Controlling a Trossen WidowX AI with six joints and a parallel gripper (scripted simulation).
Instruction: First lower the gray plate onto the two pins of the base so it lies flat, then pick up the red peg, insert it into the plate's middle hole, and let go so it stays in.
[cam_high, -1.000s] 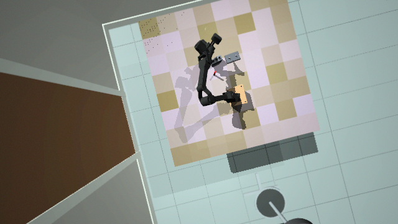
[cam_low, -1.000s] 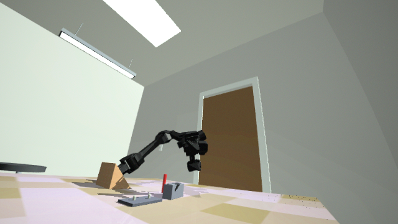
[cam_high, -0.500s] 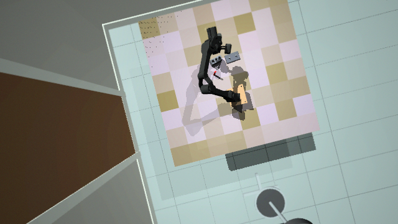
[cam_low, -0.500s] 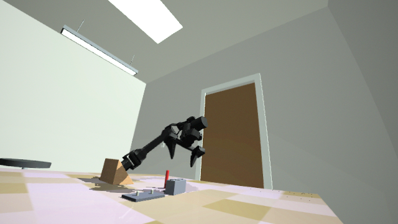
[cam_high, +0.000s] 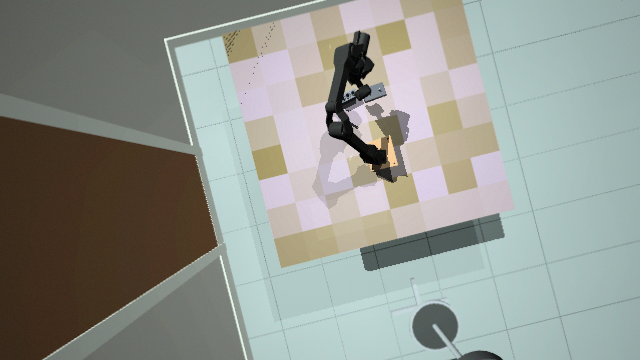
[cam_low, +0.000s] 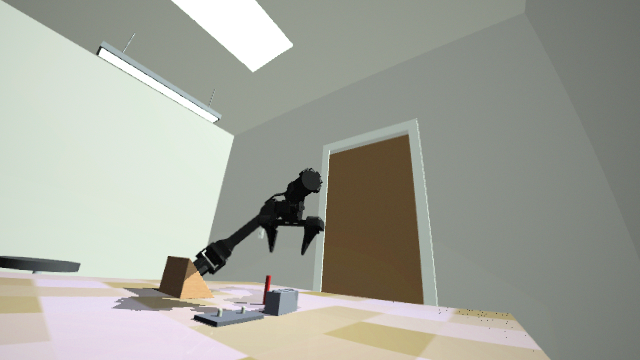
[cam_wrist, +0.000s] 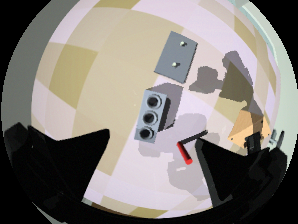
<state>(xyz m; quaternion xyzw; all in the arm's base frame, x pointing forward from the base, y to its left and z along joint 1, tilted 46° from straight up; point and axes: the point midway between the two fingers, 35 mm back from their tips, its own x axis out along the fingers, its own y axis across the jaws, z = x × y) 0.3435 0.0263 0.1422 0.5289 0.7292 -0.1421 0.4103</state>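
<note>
Right now my gripper tip is 100 mm above the gray plate. Round my gripper tip: red peg 110 mm behind, 100 mm below, 30 mm to the left; pin base 140 mm to the right, 130 mm below, 20 mm ahead.
</note>
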